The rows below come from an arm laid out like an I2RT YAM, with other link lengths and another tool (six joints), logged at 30 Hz.
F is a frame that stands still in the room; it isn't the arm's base.
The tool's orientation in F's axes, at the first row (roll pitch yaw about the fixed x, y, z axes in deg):
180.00, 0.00, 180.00
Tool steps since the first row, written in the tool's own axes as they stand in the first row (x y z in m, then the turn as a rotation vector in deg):
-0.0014, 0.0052, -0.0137, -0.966, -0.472, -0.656
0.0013, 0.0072, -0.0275, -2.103, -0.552, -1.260
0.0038, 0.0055, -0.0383, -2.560, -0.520, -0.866
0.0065, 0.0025, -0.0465, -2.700, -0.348, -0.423
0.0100, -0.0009, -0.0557, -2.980, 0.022, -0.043
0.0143, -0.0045, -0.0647, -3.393, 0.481, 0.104
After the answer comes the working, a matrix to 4 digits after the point.
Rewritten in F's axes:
0.0014, 0.0052, 0.0137, 0.966, -0.472, 0.656
-0.0013, 0.0072, 0.0275, 2.103, -0.552, 1.260
-0.0038, 0.0055, 0.0383, 2.560, -0.520, 0.866
-0.0065, 0.0025, 0.0465, 2.700, -0.348, 0.423
-0.0100, -0.0009, 0.0557, 2.980, 0.022, 0.043
-0.0143, -0.0045, 0.0647, 3.393, 0.481, -0.104

The tool's axes in the first row as the columns of a matrix, in F's axes (rounded; the answer above uses it unrounded):
-1.0000, 0.0000, 0.0000
0.0000, 1.0000, 0.0000
0.0000, 0.0000, -1.0000

